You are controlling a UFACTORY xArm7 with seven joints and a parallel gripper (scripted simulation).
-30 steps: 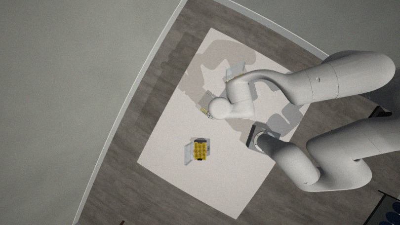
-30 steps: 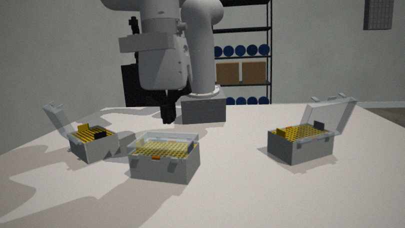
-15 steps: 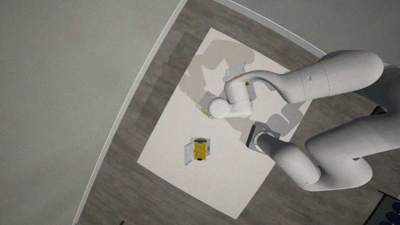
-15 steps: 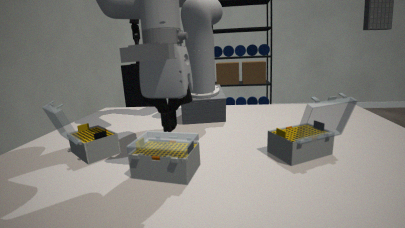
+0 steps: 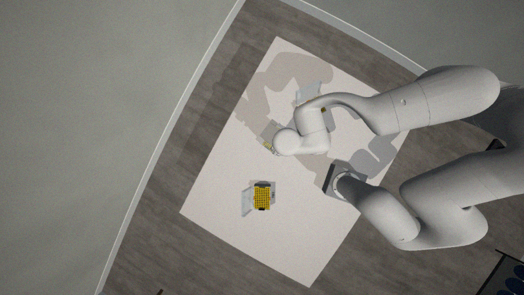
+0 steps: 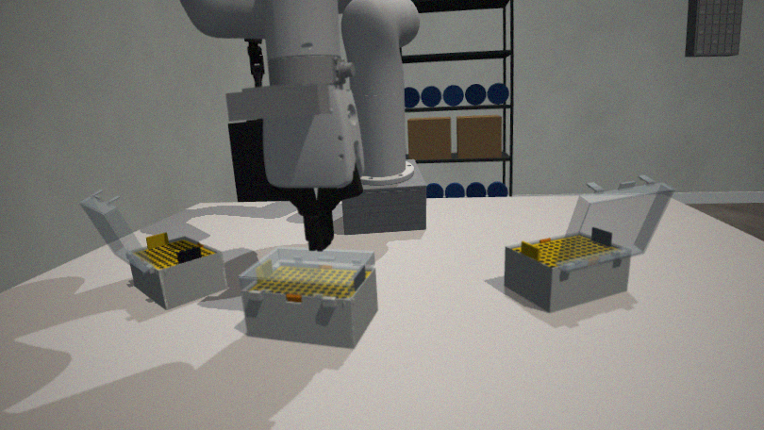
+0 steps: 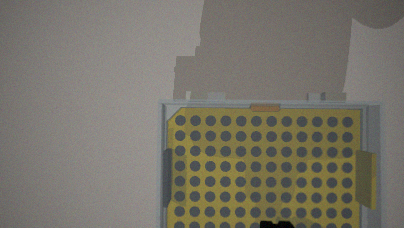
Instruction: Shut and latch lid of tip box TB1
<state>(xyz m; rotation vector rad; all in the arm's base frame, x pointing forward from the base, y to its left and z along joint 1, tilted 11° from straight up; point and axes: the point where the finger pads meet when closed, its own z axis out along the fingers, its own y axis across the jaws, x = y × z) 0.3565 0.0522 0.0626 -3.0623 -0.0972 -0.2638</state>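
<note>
Right now the box lid is 30 mm ahead of my hand and 40 mm below it. Round my hand: box: 240 mm to the right, 30 mm below.
</note>
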